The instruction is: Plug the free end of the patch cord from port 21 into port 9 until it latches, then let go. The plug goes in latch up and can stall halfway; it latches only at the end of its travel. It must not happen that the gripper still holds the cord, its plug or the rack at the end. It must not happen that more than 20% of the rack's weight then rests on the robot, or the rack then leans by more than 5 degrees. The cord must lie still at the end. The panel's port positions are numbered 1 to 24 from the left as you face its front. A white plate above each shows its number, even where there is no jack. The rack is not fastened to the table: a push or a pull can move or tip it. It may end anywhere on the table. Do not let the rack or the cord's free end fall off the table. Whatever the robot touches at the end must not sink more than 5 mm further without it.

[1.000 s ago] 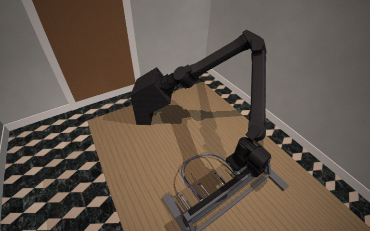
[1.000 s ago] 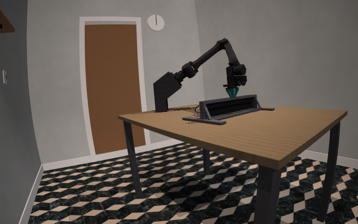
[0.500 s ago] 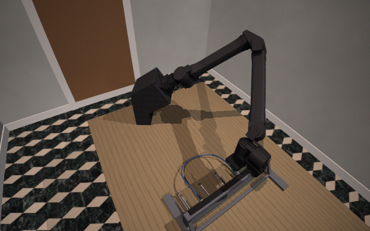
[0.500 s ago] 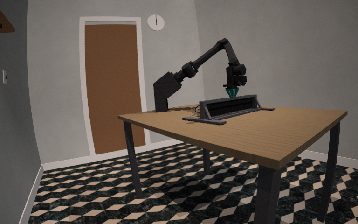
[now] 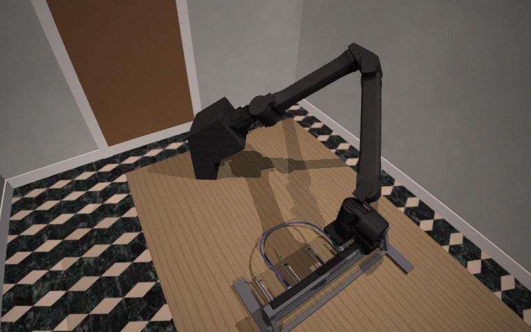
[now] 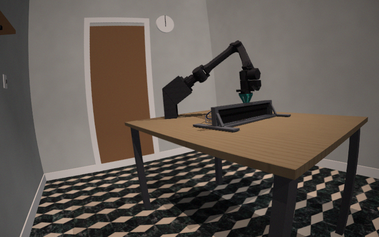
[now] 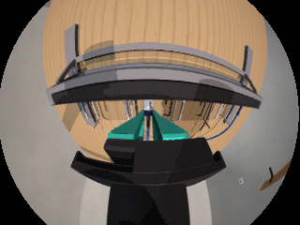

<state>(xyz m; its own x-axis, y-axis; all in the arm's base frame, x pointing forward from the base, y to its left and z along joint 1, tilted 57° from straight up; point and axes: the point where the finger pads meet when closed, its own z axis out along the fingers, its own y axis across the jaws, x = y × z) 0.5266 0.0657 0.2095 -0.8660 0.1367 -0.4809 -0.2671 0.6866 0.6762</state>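
Right now the plug is 2 cm ahead of my hand and 1 cm to the left of it.
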